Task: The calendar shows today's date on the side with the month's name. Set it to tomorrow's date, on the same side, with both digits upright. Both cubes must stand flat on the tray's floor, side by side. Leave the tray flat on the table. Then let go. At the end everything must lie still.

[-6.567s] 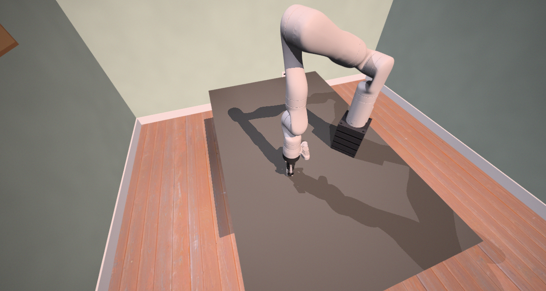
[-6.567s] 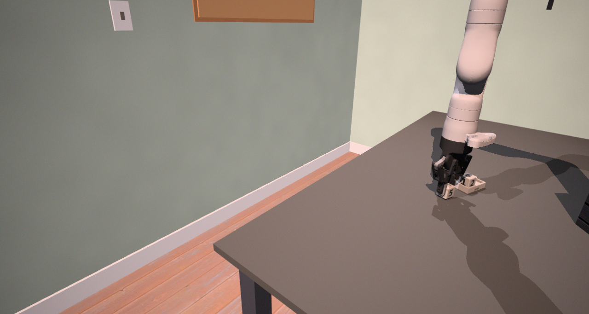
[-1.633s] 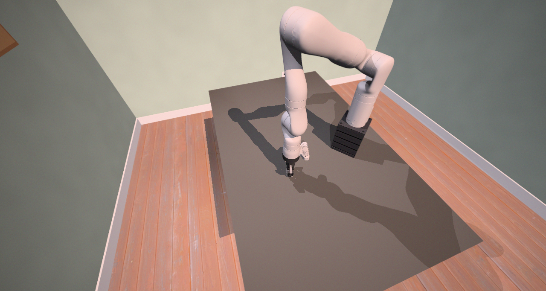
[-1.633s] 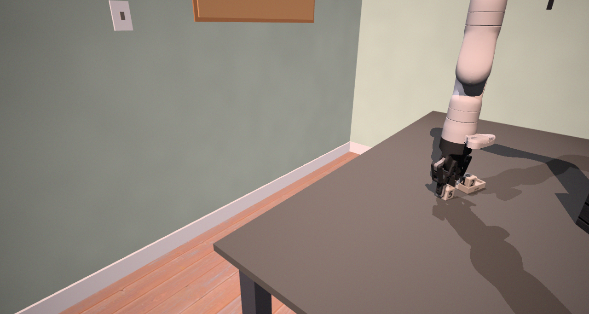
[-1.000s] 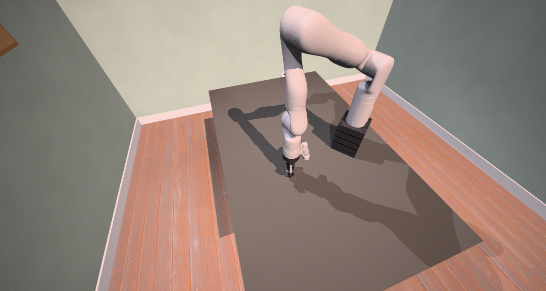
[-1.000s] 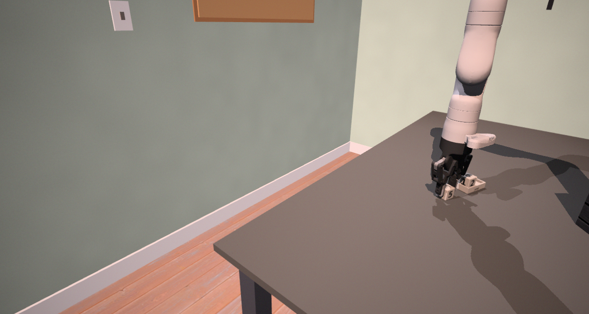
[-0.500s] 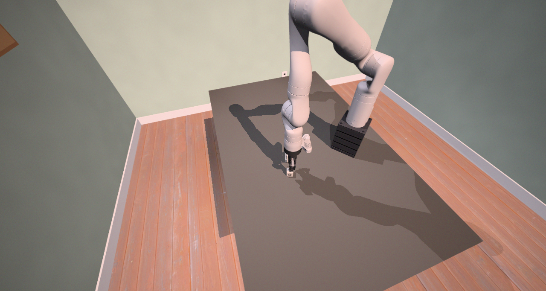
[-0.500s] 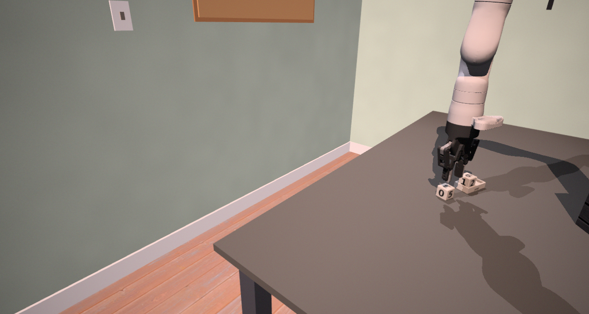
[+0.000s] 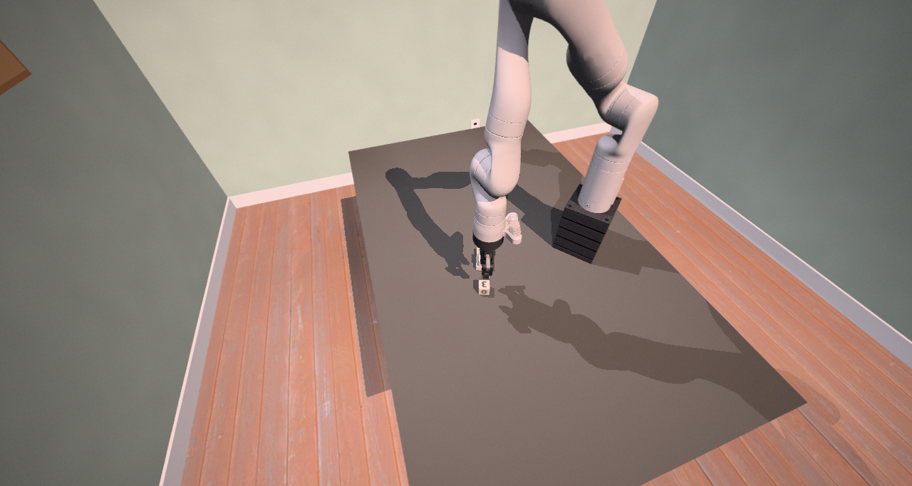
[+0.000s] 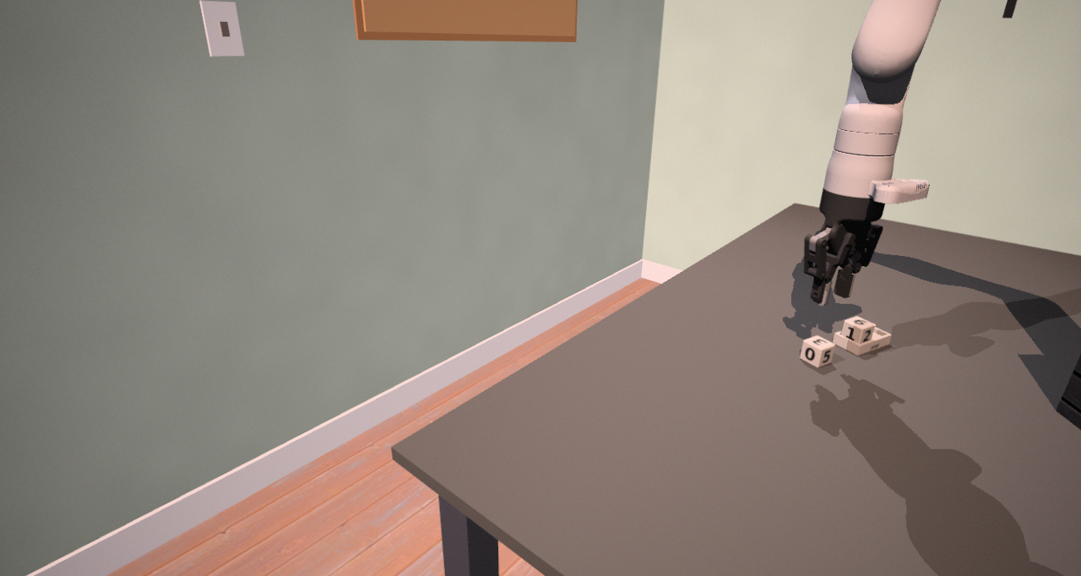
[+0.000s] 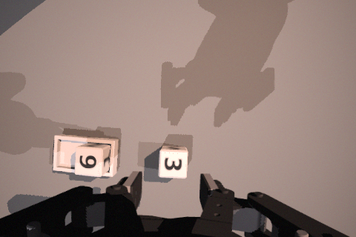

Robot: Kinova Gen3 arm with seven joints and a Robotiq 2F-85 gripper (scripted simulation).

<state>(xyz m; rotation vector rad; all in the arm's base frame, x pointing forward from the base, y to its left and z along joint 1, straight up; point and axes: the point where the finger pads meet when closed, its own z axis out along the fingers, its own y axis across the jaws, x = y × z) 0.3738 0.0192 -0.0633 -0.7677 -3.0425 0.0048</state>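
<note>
Now: the cube 100 mm below my hand. Also, from my hand: pale tray (50 mm behind, 100 mm to the right, 110 mm below).
</note>
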